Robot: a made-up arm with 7 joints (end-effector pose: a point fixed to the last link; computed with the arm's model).
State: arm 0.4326 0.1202 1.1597 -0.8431 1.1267 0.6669 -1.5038
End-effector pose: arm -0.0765 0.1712 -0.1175 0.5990 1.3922 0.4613
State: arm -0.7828 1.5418 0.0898 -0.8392 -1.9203 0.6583 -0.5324
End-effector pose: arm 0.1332 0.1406 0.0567 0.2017 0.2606 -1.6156
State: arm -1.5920 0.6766 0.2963 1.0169 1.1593 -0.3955 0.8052
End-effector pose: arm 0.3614 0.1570 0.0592 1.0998 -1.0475 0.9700
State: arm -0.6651 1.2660 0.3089 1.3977 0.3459 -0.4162 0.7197
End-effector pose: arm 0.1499 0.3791 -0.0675 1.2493 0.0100 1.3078
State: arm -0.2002 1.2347 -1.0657 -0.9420 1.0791 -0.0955 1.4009
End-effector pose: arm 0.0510 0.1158 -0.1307 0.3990 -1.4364 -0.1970
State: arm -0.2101 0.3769 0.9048 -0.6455 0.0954 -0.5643 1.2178
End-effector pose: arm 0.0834 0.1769 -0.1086 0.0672 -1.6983 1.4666
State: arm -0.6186 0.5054 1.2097 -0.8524 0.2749 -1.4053 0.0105
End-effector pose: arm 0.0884 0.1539 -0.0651 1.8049 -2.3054 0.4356
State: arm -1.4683 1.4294 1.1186 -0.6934 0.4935 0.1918 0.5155
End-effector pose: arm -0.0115 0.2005 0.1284 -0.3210 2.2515 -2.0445
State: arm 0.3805 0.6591 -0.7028 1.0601 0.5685 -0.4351 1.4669
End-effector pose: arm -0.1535 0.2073 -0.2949 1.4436 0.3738 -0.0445
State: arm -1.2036 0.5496 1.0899 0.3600 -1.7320 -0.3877 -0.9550
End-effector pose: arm 0.2644 0.2490 -0.0364 -0.8790 -2.2674 -0.1200
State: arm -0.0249 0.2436 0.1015 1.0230 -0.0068 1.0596 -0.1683
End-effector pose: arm -0.0239 0.1310 -0.3640 -0.1111 2.2680 0.2279
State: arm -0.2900 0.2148 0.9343 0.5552 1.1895 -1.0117 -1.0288
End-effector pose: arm 0.1194 0.1801 -0.2834 1.0367 0.5278 -0.9466
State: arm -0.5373 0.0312 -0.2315 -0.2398 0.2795 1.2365 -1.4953
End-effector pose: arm 0.2085 -0.0129 -0.2026 -0.1784 0.8414 -1.5049
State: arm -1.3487 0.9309 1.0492 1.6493 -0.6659 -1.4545 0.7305
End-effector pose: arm 0.2611 0.2848 -0.0518 -1.0587 -1.2214 2.0876
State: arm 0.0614 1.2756 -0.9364 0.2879 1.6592 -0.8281 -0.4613
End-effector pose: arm 0.0008 0.2706 -0.2133 -1.3580 -0.4315 2.4406
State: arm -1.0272 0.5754 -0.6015 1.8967 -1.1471 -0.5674 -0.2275
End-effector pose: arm 0.2560 0.2183 -0.2122 0.1308 0.2525 0.5289
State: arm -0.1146 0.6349 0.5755 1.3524 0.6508 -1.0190 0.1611
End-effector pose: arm 0.0266 0.2665 -0.2888 0.8171 0.4310 0.1472
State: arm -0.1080 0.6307 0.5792 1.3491 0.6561 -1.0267 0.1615
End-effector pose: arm 0.0246 0.2655 -0.2895 0.8157 0.4287 0.1417
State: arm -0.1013 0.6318 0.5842 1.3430 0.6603 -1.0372 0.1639
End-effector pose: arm 0.0230 0.2661 -0.2886 0.8205 0.4191 0.1395
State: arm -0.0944 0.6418 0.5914 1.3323 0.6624 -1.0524 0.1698
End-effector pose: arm 0.0224 0.2693 -0.2851 0.8357 0.3974 0.1427
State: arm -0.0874 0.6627 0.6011 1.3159 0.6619 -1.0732 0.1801
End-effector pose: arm 0.0229 0.2756 -0.2782 0.8638 0.3605 0.1518
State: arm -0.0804 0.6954 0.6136 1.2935 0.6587 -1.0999 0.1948
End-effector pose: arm 0.0247 0.2850 -0.2676 0.9054 0.3068 0.1656
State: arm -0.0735 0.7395 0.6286 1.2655 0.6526 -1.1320 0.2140
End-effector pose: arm 0.0279 0.2968 -0.2529 0.9594 0.2363 0.1825
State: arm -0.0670 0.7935 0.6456 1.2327 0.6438 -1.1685 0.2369
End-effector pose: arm 0.0323 0.3099 -0.2342 1.0231 0.1499 0.1992
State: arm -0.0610 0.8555 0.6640 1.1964 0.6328 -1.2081 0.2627
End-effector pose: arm 0.0378 0.3232 -0.2120 1.0933 0.0502 0.2127
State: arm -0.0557 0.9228 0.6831 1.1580 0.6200 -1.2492 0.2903
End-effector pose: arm 0.0441 0.3356 -0.1871 1.1659 -0.0595 0.2205
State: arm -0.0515 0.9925 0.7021 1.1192 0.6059 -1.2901 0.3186
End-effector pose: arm 0.0508 0.3459 -0.1605 1.2367 -0.1748 0.2213
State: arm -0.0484 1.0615 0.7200 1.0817 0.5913 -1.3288 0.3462
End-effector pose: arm 0.0577 0.3538 -0.1337 1.3022 -0.2899 0.2145
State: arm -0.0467 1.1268 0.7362 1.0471 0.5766 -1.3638 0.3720
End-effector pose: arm 0.0642 0.3590 -0.1080 1.3595 -0.3998 0.2020
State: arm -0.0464 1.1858 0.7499 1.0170 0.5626 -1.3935 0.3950
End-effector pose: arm 0.0702 0.3619 -0.0848 1.4071 -0.4987 0.1861
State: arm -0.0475 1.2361 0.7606 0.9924 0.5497 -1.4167 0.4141
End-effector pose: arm 0.0753 0.3631 -0.0650 1.4445 -0.5823 0.1701
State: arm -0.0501 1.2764 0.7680 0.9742 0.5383 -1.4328 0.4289
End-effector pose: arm 0.0794 0.3632 -0.0492 1.4721 -0.6478 0.1575
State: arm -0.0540 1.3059 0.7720 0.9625 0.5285 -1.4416 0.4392
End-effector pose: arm 0.0826 0.3629 -0.0378 1.4907 -0.6942 0.1507
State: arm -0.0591 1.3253 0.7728 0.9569 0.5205 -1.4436 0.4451
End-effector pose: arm 0.0848 0.3627 -0.0304 1.5019 -0.7221 0.1504
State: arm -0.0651 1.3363 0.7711 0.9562 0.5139 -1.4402 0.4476
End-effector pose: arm 0.0864 0.3626 -0.0263 1.5074 -0.7351 0.1562
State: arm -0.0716 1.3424 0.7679 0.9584 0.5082 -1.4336 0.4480
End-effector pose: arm 0.0876 0.3628 -0.0241 1.5096 -0.7391 0.1656
